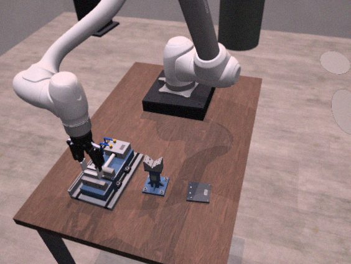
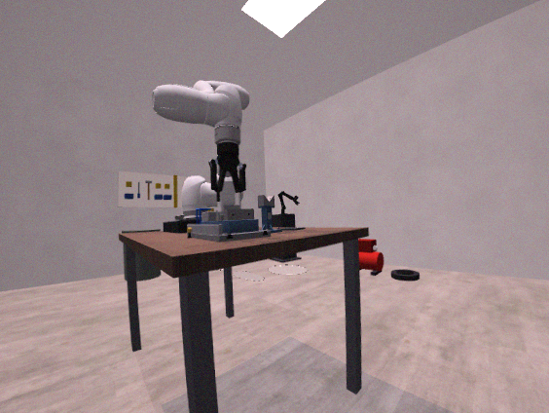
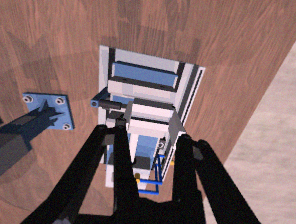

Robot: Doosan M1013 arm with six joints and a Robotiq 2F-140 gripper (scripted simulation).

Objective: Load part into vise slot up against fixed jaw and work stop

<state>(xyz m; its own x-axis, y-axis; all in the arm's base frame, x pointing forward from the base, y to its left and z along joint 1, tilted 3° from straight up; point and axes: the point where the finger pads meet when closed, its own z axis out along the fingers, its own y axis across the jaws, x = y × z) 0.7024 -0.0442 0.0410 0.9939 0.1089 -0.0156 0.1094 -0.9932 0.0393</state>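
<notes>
Now: hand 20 mm above the part. The rest, counted from my hand: fixed jaw: 30 mm ahead, 20 mm to the left, 40 mm below; then work stop: 10 mm behind, 70 mm to the left, 30 mm below; then moving jaw: 40 mm behind, 20 mm to the left, 40 mm below.
</notes>
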